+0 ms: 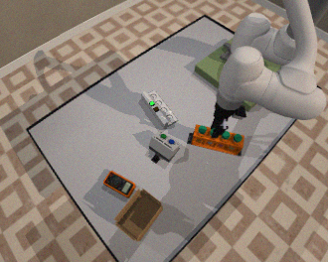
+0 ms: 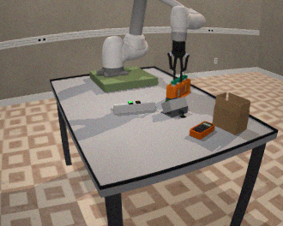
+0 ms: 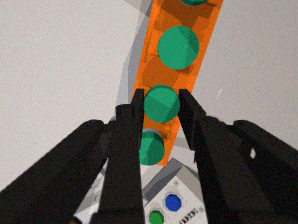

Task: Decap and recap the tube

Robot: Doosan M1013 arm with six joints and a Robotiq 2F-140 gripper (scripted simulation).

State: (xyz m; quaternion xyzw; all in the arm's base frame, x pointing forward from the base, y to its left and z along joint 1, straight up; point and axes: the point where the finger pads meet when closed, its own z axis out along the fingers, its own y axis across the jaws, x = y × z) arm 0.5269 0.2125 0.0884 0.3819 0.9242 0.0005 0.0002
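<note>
My hand is 160 mm to the left of the green key, 150 mm short of it and 70 mm above it. From my hand the other things lie so: blue key 150 mm ahead, 110 mm to the right, 70 mm below; orange multimeter 430 mm ahead, 140 mm to the right, 120 mm below; grey key housing 170 mm ahead, 130 mm to the right, 90 mm below.
</note>
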